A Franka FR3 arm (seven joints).
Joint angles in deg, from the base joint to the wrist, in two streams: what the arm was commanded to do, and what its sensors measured. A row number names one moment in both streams.
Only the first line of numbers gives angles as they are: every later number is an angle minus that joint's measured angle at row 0.
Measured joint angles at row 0:
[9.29, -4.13, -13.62, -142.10, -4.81, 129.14, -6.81]
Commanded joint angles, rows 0 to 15:
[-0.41, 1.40, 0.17, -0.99, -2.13, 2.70, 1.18]
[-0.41, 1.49, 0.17, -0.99, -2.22, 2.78, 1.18]
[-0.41, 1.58, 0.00, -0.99, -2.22, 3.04, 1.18]
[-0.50, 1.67, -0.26, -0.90, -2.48, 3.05, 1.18]
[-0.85, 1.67, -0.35, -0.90, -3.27, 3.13, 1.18]
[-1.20, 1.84, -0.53, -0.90, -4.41, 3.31, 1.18]
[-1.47, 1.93, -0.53, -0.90, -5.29, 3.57, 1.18]
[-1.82, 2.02, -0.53, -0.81, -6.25, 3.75, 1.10]
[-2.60, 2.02, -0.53, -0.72, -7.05, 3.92, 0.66]
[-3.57, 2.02, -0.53, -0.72, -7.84, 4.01, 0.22]
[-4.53, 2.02, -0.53, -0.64, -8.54, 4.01, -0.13]
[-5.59, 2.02, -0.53, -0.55, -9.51, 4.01, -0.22]
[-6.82, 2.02, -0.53, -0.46, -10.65, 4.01, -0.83]
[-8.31, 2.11, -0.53, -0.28, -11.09, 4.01, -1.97]
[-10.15, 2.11, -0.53, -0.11, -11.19, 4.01, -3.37]
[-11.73, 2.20, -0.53, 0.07, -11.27, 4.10, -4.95]
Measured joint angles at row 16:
[-6.43, 1.19, -0.75, 0.24, -10.11, 2.68, -0.61]
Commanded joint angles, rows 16 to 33:
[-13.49, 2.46, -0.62, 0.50, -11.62, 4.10, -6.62]
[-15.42, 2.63, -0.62, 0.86, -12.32, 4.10, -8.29]
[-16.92, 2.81, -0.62, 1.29, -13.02, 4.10, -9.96]
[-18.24, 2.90, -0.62, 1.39, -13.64, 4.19, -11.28]
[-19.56, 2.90, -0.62, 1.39, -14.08, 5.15, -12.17]
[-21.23, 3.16, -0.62, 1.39, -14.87, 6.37, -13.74]
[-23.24, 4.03, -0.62, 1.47, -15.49, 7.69, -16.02]
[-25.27, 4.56, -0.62, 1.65, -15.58, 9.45, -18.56]
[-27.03, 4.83, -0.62, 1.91, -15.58, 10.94, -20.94]
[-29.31, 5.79, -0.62, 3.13, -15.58, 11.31, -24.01]
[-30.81, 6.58, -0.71, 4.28, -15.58, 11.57, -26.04]
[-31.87, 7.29, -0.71, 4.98, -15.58, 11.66, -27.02]
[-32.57, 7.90, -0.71, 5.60, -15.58, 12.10, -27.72]
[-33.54, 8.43, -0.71, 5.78, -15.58, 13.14, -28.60]
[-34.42, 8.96, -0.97, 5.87, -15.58, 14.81, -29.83]
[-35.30, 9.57, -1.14, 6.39, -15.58, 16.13, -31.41]
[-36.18, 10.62, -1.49, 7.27, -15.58, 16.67, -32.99]
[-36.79, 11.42, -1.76, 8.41, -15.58, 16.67, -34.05]
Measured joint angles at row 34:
[-34.08, 7.60, -1.65, 5.41, -14.77, 14.53, -30.34]
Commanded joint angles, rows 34 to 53:
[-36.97, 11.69, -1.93, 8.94, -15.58, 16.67, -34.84]
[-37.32, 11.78, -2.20, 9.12, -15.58, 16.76, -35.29]
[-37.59, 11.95, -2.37, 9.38, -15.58, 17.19, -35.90]
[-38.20, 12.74, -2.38, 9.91, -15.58, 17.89, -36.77]
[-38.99, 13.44, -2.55, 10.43, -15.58, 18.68, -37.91]
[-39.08, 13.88, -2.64, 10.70, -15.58, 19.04, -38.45]
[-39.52, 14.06, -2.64, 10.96, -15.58, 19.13, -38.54]
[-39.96, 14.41, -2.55, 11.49, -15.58, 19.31, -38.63]
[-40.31, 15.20, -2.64, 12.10, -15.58, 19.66, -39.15]
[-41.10, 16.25, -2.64, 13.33, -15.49, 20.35, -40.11]
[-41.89, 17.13, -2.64, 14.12, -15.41, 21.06, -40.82]
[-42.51, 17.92, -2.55, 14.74, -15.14, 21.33, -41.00]
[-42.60, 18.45, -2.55, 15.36, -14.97, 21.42, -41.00]
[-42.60, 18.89, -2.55, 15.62, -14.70, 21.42, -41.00]
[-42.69, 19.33, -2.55, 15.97, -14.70, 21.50, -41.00]
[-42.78, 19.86, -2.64, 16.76, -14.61, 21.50, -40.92]
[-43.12, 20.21, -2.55, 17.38, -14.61, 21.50, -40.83]
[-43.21, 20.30, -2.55, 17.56, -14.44, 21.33, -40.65]
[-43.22, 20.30, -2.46, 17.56, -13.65, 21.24, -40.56]
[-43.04, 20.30, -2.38, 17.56, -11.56, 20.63, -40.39]
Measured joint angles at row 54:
[-42.11, 18.14, -3.15, 15.89, -14.55, 20.51, -40.12]
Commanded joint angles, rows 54 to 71:
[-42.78, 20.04, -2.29, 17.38, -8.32, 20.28, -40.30]
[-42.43, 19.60, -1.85, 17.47, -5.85, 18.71, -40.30]
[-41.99, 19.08, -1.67, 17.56, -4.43, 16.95, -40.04]
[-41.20, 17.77, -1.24, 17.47, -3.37, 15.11, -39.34]
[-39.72, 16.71, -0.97, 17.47, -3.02, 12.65, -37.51]
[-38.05, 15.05, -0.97, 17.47, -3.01, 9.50, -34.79]
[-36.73, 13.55, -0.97, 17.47, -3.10, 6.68, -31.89]
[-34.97, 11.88, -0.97, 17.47, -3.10, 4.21, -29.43]
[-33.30, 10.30, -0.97, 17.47, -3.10, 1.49, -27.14]
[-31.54, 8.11, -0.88, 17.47, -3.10, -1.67, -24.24]
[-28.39, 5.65, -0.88, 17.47, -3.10, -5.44, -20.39]
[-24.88, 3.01, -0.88, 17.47, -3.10, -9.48, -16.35]
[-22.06, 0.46, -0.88, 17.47, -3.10, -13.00, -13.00]
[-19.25, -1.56, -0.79, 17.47, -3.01, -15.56, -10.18]
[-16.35, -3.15, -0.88, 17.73, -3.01, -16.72, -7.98]
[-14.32, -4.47, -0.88, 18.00, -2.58, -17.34, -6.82]
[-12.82, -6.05, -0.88, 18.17, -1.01, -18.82, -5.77]
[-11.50, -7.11, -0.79, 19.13, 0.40, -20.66, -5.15]
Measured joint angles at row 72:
[-15.35, -2.77, -0.08, 18.85, -3.08, -16.47, -7.64]
